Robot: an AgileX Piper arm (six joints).
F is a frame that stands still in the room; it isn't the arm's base.
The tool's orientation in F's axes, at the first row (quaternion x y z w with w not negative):
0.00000, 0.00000, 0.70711, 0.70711
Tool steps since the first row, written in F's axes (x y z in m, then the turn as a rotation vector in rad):
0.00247, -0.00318, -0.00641, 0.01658, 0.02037, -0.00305
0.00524, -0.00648, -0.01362, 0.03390, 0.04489, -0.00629
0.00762, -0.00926, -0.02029, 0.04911, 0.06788, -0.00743
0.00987, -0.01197, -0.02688, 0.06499, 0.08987, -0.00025
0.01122, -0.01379, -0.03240, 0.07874, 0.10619, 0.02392
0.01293, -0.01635, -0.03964, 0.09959, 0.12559, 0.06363
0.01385, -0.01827, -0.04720, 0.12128, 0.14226, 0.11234
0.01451, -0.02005, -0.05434, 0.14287, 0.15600, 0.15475
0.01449, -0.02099, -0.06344, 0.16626, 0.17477, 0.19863
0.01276, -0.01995, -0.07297, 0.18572, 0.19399, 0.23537
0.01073, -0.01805, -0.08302, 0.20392, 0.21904, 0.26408
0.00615, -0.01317, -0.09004, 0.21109, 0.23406, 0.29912
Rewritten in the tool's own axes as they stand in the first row. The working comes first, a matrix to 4 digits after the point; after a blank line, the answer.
The tool's axes in the first row as the columns of a matrix, in F's axes (used below as rounded here):
0.0000, -1.0000, 0.0000
1.0000, 0.0000, 0.0000
0.0000, 0.0000, 1.0000

-0.00318, -0.00247, -0.00641, 0.02037, -0.01658, -0.00305
-0.00648, -0.00524, -0.01362, 0.04489, -0.03390, -0.00629
-0.00926, -0.00762, -0.02029, 0.06788, -0.04911, -0.00743
-0.01197, -0.00987, -0.02688, 0.08987, -0.06499, -0.00025
-0.01379, -0.01122, -0.03240, 0.10619, -0.07874, 0.02392
-0.01635, -0.01293, -0.03964, 0.12559, -0.09959, 0.06363
-0.01827, -0.01385, -0.04720, 0.14226, -0.12128, 0.11234
-0.02005, -0.01451, -0.05434, 0.15600, -0.14287, 0.15475
-0.02099, -0.01449, -0.06344, 0.17477, -0.16626, 0.19863
-0.01995, -0.01276, -0.07297, 0.19399, -0.18572, 0.23537
-0.01805, -0.01073, -0.08302, 0.21904, -0.20392, 0.26408
-0.01317, -0.00615, -0.09004, 0.23406, -0.21109, 0.29912

